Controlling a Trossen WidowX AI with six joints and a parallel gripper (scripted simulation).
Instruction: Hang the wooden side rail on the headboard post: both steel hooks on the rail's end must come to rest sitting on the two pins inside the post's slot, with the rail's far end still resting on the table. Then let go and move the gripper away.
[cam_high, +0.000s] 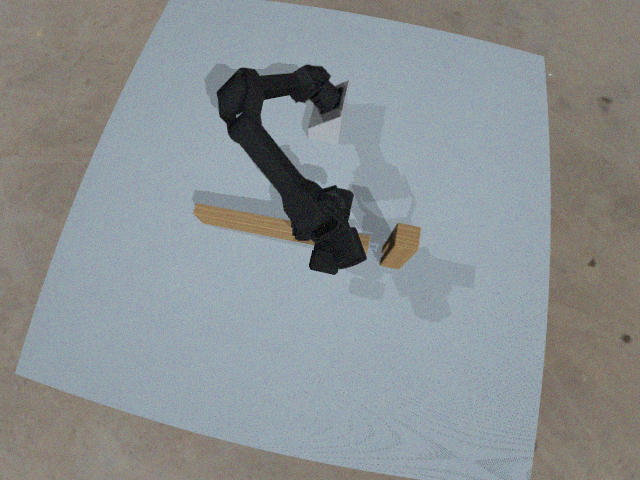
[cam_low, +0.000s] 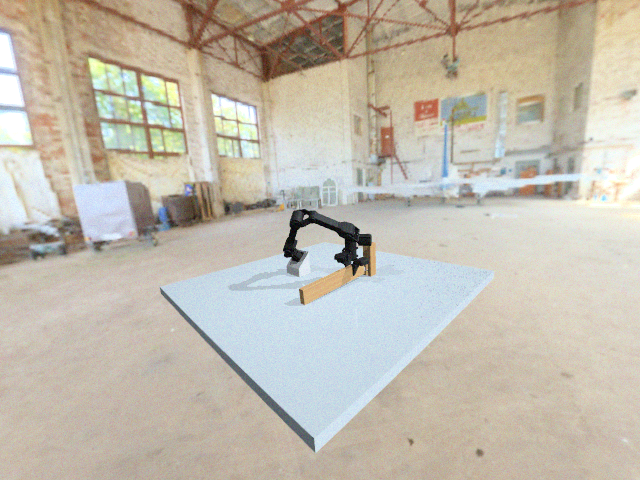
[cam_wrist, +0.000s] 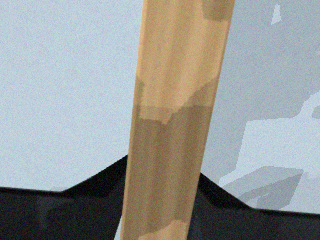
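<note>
Right now the headboard post is 150 mm to the left of my gripper tip and 40 mm above it.
</note>
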